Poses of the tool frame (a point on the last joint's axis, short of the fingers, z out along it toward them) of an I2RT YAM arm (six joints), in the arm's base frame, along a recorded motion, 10 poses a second.
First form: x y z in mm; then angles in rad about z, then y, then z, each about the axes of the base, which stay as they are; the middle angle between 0 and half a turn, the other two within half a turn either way.
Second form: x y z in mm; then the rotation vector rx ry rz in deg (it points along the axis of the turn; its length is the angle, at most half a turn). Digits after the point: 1 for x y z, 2 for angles.
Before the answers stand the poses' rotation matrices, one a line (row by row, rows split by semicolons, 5 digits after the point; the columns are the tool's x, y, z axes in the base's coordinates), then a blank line. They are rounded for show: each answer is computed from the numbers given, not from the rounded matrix.
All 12 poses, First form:
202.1, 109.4, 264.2, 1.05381, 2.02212, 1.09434
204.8, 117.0, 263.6, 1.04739, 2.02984, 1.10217
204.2, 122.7, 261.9, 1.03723, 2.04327, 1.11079
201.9, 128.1, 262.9, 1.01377, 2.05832, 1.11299
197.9, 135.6, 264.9, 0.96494, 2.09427, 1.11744
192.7, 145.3, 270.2, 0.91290, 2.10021, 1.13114
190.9, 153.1, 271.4, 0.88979, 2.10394, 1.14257
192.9, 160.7, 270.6, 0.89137, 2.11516, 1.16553
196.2, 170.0, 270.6, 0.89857, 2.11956, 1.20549
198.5, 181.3, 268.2, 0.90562, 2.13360, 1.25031
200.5, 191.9, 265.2, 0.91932, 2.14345, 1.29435
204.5, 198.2, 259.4, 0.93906, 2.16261, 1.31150
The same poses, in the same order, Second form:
-0.87136 -0.26532 0.41271; 0.20713 0.56361 0.79965; -0.44477 0.78227 -0.43616
-0.87277 -0.27261 0.40490; 0.19360 0.56815 0.79983; -0.44809 0.77646 -0.44309
-0.87426 -0.28178 0.39532; 0.17484 0.57690 0.79788; -0.45289 0.76667 -0.45509
-0.87088 -0.29848 0.39049; 0.15302 0.59034 0.79252; -0.46707 0.74994 -0.46844
-0.86366 -0.33196 0.37933; 0.10412 0.61883 0.77860; -0.49321 0.71194 -0.49989
-0.84746 -0.38321 0.36736; 0.05736 0.62187 0.78102; -0.52775 0.68296 -0.50503
-0.83966 -0.40875 0.35763; 0.03155 0.62065 0.78345; -0.54220 0.66911 -0.50824
-0.84321 -0.41861 0.33728; 0.00766 0.61797 0.78616; -0.53752 0.66549 -0.51787
-0.84685 -0.43583 0.30478; -0.02389 0.60367 0.79687; -0.53129 0.66755 -0.52163
-0.85049 -0.45352 0.26644; -0.06468 0.59287 0.80270; -0.52200 0.66545 -0.53356
-0.85468 -0.46573 0.22940; -0.09905 0.58002 0.80855; -0.50963 0.66833 -0.54186
-0.86450 -0.45537 0.21279; -0.11152 0.58657 0.80219; -0.49011 0.66976 -0.55787

202.1, 109.4, 264.2, -2.67, 131.96, 72.71
204.8, 117.0, 263.6, -3.63, 132.38, 72.36
204.2, 122.7, 261.9, -4.90, 133.06, 71.63
201.9, 128.1, 262.9, -6.63, 133.47, 70.27
197.9, 135.6, 264.9, -10.28, 134.52, 67.23
192.7, 145.3, 270.2, -14.67, 133.86, 65.89
190.9, 153.1, 271.4, -16.98, 133.62, 65.38
192.9, 160.7, 270.6, -18.54, 134.39, 65.49
196.2, 170.0, 270.6, -20.88, 135.00, 66.51
198.5, 181.3, 268.2, -23.69, 136.10, 67.12
200.5, 191.9, 265.2, -26.02, 137.12, 68.03
204.5, 198.2, 259.4, -26.13, 138.72, 67.86

